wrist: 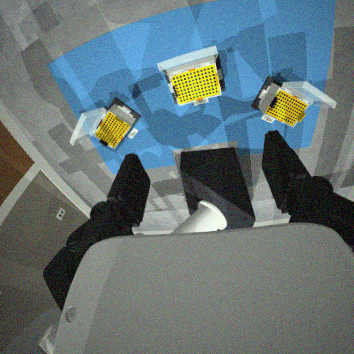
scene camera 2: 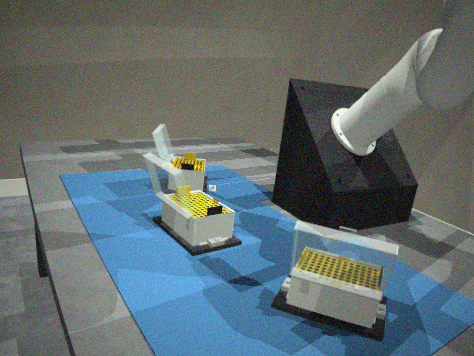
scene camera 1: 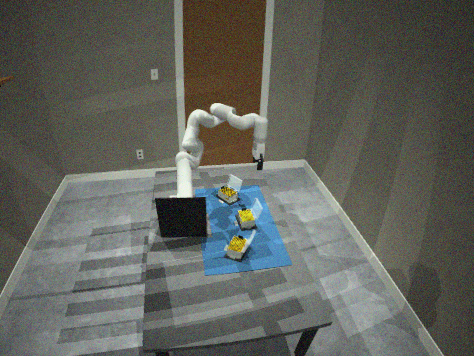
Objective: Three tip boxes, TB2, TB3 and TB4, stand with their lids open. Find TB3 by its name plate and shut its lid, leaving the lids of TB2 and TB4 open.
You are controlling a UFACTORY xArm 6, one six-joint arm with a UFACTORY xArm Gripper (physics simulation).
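Frame: origin at the arm's base, x ahead, y left, z up, level; millimetres.
Where they show: gripper, fingertip midpoint: [wrist: 200, 158] [scene camera 1: 257, 166]; arm's base, origin of the base link: [wrist: 212, 213] [scene camera 2: 352, 132] [scene camera 1: 184, 201].
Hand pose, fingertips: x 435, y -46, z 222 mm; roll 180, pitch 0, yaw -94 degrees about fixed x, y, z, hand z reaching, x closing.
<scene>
Things, the pixels of their top centre, and the offset from my fingertips. Level surfaces: height alone.
- door-side box, middle of its top: [scene camera 2: 342, 260] [wrist: 109, 133] [scene camera 1: 227, 189] 101 mm back, 297 mm left, 346 mm down
- middle box, middle of its top: [scene camera 2: 198, 196] [wrist: 195, 86] [scene camera 1: 246, 213] 49 mm back, 4 mm left, 346 mm down
- third box, middle of its top: [scene camera 2: 189, 158] [wrist: 288, 110] [scene camera 1: 237, 242] 175 mm back, 241 mm right, 346 mm down
- blue mat, its level: 420 mm down
- grey table, its level: 423 mm down
Three tip boxes with yellow tip racks stand on the blue mat, all with clear lids raised. The door-side box [scene camera 1: 228, 194] [scene camera 2: 332, 300] [wrist: 114, 129] is at the left in the wrist view. The middle box [scene camera 1: 246, 218] [scene camera 2: 197, 227] [wrist: 196, 85] stands between the others. The third box [scene camera 1: 236, 248] [scene camera 2: 187, 179] [wrist: 288, 106] is at the right in the wrist view. Small white name plates show beside the boxes; their lettering is unreadable, so I cannot tell which is TB3. My gripper [scene camera 1: 259, 162] [wrist: 200, 158] is open and empty, high above the table, away from the boxes.
The blue mat [scene camera 1: 275, 255] [scene camera 2: 135, 280] [wrist: 135, 45] lies on the grey table [scene camera 1: 225, 320] [scene camera 2: 45, 200]. The black wedge-shaped arm base [scene camera 1: 181, 217] [scene camera 2: 310, 165] [wrist: 215, 175] stands beside the mat, opposite the side where the lids are hinged. A brown door [scene camera 1: 225, 60] is beyond the table.
</scene>
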